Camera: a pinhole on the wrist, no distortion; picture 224 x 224 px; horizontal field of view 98.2 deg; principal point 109.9 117.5 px. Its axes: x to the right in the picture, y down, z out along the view. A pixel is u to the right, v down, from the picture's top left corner.
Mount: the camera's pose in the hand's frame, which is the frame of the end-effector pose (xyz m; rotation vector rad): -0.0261 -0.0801 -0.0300 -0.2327 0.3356 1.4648
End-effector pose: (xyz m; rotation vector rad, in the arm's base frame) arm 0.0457 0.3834 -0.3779 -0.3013 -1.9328 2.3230
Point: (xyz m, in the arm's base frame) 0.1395 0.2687 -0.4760
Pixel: 197 181
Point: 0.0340 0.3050 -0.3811
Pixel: 148 113
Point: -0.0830 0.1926 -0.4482
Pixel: 141 87
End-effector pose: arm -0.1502 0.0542 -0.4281 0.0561 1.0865 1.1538
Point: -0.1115 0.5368 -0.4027
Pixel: 155 40
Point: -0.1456 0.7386 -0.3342
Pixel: 161 47
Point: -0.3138 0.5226 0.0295
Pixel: 190 118
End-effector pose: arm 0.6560 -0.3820 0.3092 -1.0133 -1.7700 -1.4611
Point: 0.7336 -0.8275 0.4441
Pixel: behind the camera
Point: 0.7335 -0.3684 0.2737
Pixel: 217 178
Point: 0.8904 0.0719 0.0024
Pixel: 100 175
